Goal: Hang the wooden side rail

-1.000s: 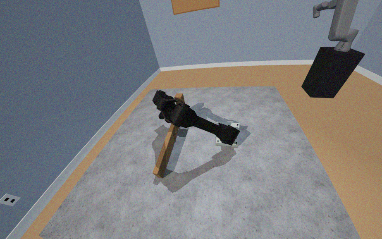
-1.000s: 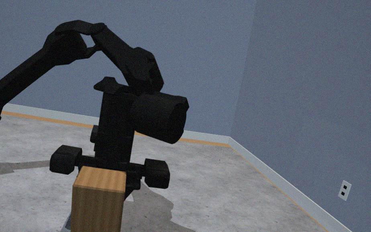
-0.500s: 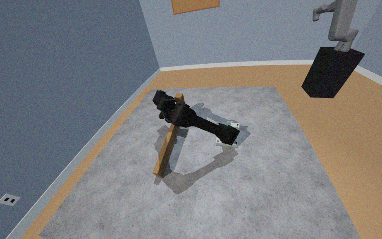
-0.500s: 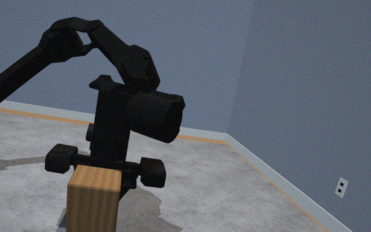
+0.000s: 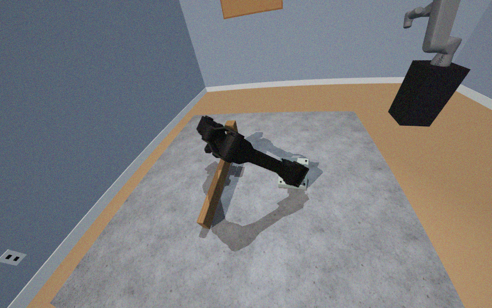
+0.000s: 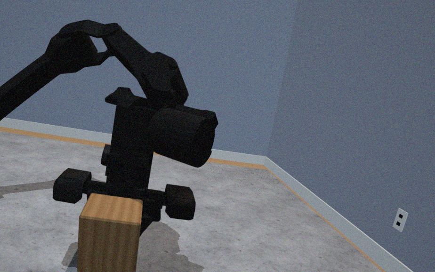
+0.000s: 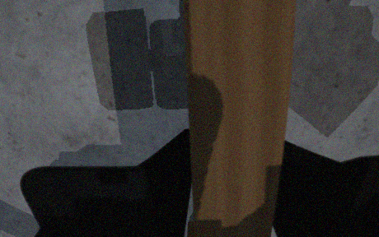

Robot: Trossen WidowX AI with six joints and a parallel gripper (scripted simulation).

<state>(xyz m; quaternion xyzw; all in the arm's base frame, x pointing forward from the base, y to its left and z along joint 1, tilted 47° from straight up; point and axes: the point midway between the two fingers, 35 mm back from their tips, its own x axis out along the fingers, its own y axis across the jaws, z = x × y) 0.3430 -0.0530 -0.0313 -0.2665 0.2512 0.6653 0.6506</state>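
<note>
My gripper tip is 140 mm to the left of the wooden headboard post and 40 mm below it.
</note>
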